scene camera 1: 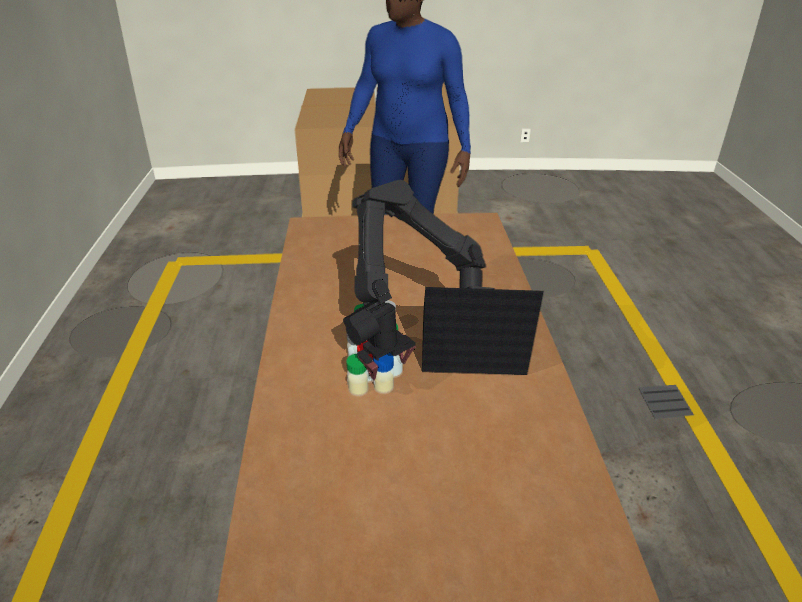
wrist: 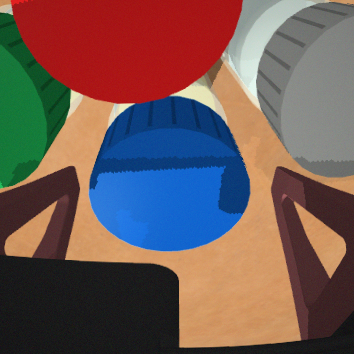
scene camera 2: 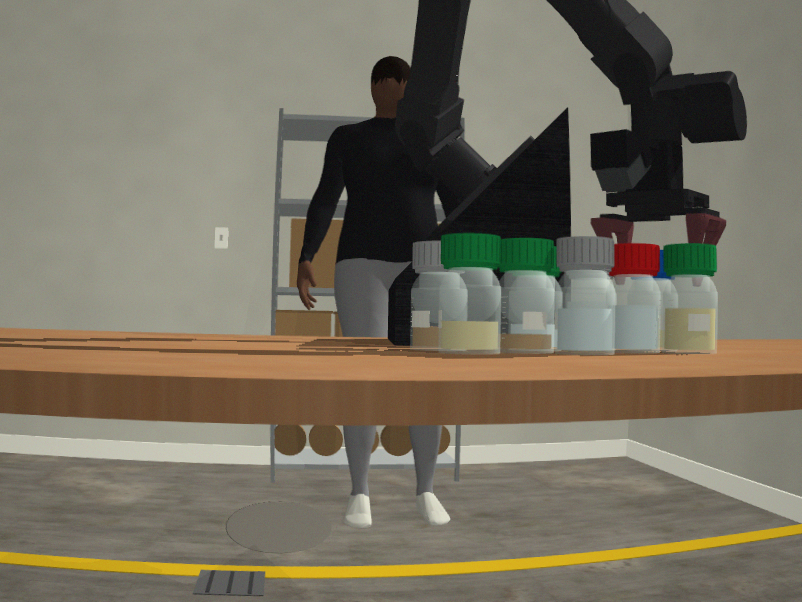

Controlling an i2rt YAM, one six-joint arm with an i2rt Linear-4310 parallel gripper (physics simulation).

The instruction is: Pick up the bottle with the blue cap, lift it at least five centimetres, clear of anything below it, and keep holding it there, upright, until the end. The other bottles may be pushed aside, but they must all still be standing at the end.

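Seen in the pictures: gripper, fingertip midpoint: (scene camera 1: 388,370) (wrist: 175,177) (scene camera 2: 657,285); arm's base, origin of the base link: (scene camera 1: 470,297) (scene camera 2: 484,191).
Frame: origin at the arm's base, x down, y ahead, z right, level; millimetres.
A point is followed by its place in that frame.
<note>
The bottle with the blue cap (scene camera 1: 383,381) @(x 156, y 252, z -140 mm) (scene camera 2: 662,265) @(x 114, y 276, z -107 mm) (wrist: 170,200) @(x 98, y 249, z -111 mm) stands upright on the table; in scene camera 2 it is mostly hidden behind other bottles. My gripper (scene camera 1: 389,365) @(x 133, y 237, z -124 mm) (scene camera 2: 658,280) @(x 133, y 237, z -124 mm) (wrist: 175,177) @(x 133, y 237, z -124 mm) is open, pointing down. In the wrist view its fingers are on either side of the blue cap, with a gap at each side. In scene camera 2 the fingertips reach down to about the bottle necks. A red-capped bottle (scene camera 2: 636,259) @(x 114, y 313, z -53 mm) (wrist: 130,50) @(x 98, y 281, z -75 mm) stands close beside the blue one. A green-capped bottle (scene camera 1: 357,381) @(x 147, y 320, z -142 mm) (scene camera 2: 689,260) @(x 114, y 340, z -98 mm) (wrist: 20,115) @(x 98, y 301, z -104 mm) and a grey-capped bottle (wrist: 320,90) @(x 98, y 233, z -57 mm) flank it.
More upright bottles, with green caps (scene camera 2: 470,251) @(x 114, y 315, z 115 mm) (scene camera 2: 527,254) @(x 113, y 304, z 57 mm) and grey caps (scene camera 2: 584,253) @(x 113, y 338, z 16 mm) (scene camera 2: 427,256) @(x 113, y 240, z 135 mm), stand close together on the wooden table (scene camera 1: 427,492) @(x 203, y 180, z -464 mm) (scene camera 2: 194,392) @(x 210, y 583, z 325 mm). A black panel (scene camera 1: 481,330) @(x 46, y -14, z -89 mm) (scene camera 2: 531,200) @(x 31, y 130, z -17 mm) stands to the right of the bottles in scene camera 1.
</note>
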